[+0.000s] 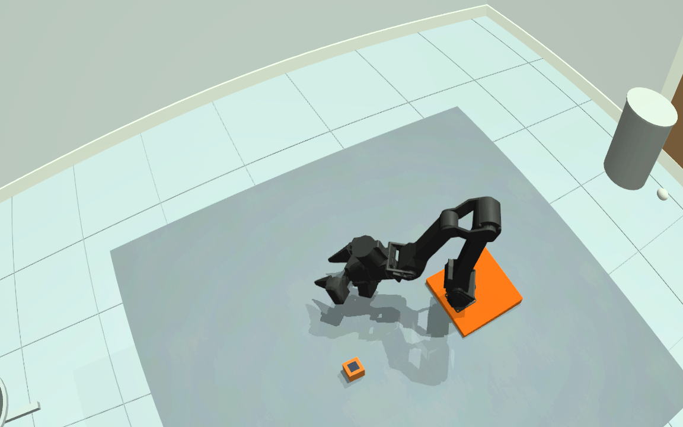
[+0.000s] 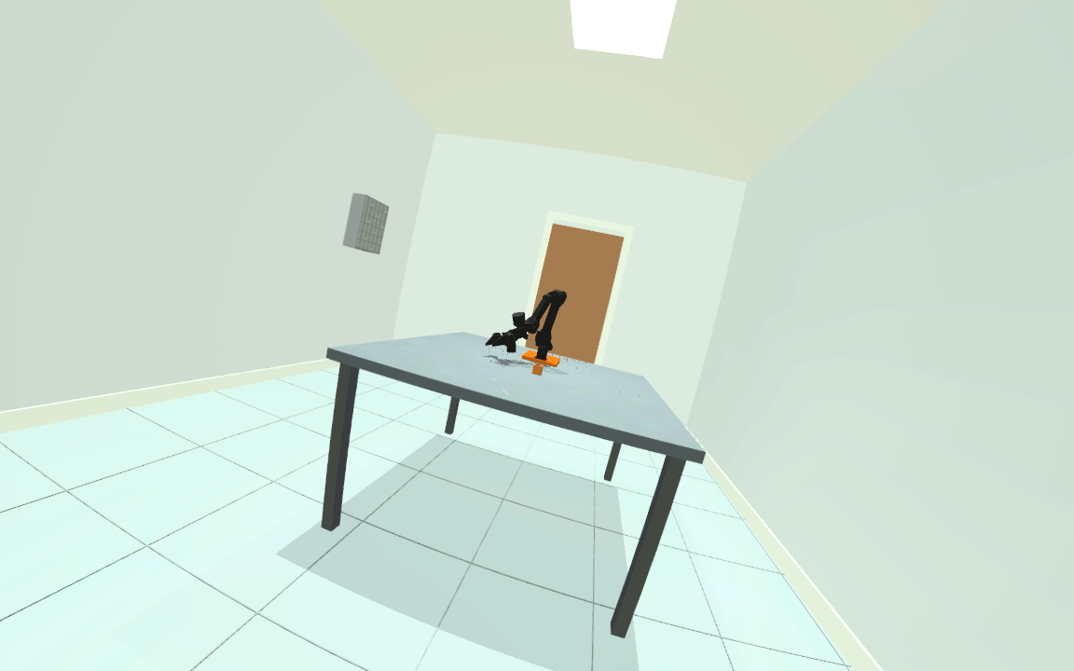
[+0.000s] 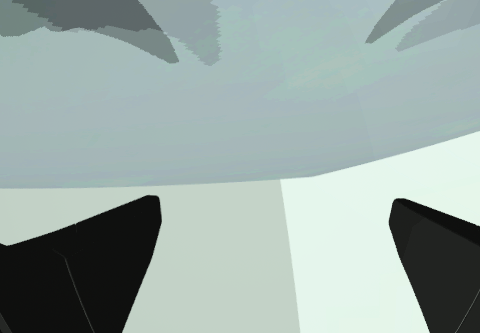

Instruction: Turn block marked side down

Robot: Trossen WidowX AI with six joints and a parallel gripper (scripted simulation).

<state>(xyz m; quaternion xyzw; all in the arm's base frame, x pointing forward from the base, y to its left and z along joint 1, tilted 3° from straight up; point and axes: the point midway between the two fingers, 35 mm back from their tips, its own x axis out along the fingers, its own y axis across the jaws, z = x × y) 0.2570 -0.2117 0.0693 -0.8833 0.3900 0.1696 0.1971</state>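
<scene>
The block lies 27 cm to the left of my gripper tip, 5 cm ahead of it and 3 cm below it.
</scene>
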